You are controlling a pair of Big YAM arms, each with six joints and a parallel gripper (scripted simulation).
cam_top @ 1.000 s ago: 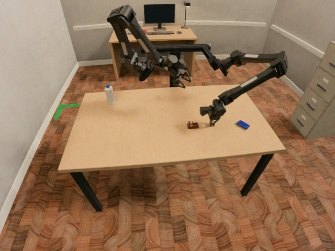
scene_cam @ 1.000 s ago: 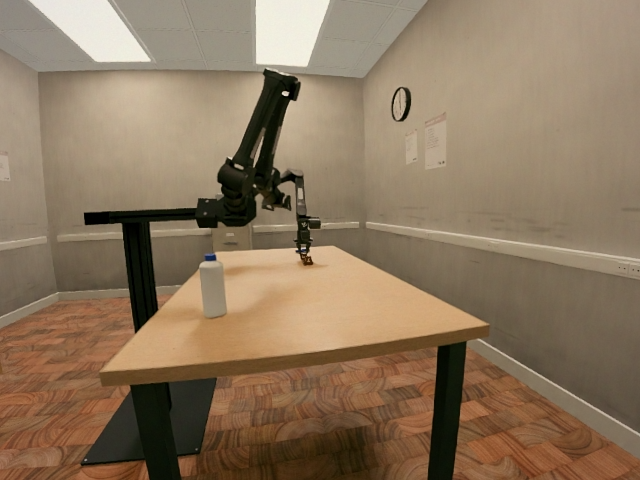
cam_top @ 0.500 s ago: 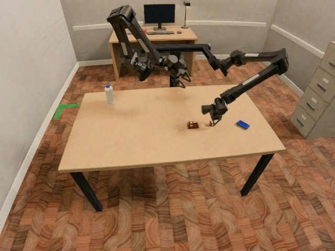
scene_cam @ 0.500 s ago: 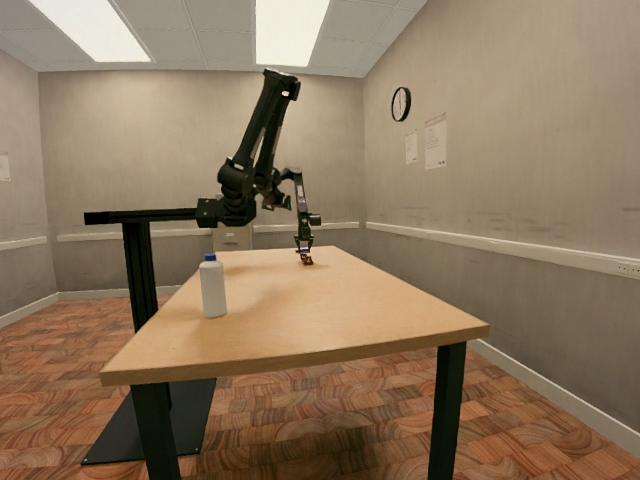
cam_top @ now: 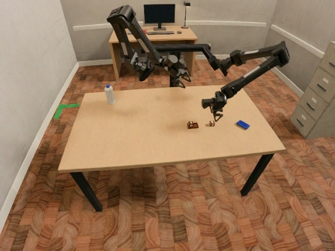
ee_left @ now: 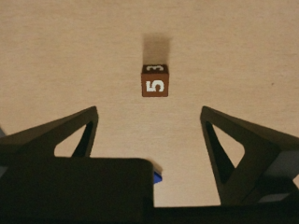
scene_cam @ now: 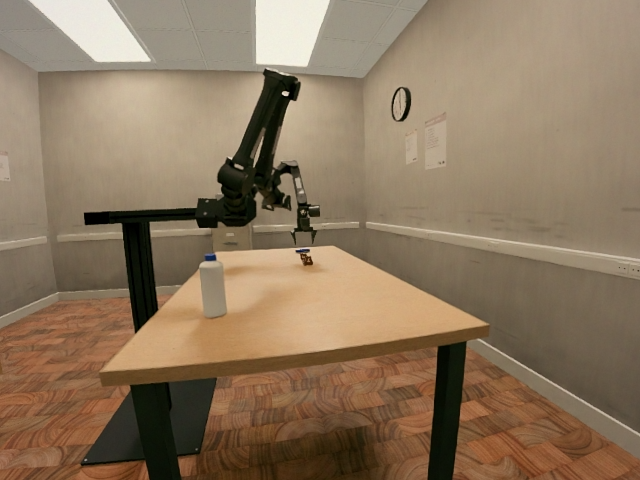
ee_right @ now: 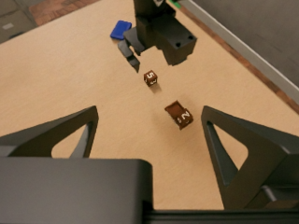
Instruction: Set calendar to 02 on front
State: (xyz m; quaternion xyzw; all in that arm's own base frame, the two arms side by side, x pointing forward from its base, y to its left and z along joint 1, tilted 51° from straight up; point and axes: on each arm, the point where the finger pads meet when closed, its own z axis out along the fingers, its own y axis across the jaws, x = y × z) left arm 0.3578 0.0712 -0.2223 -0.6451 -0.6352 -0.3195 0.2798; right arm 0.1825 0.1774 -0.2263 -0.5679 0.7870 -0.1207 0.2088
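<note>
Now: left hand 10 mm past the brown calendar tray, 140 mm to the left of it and 80 mm above it. Round my left hand: flat blue block 40 mm ahead, 230 mm to the left, 80 mm below.
</note>
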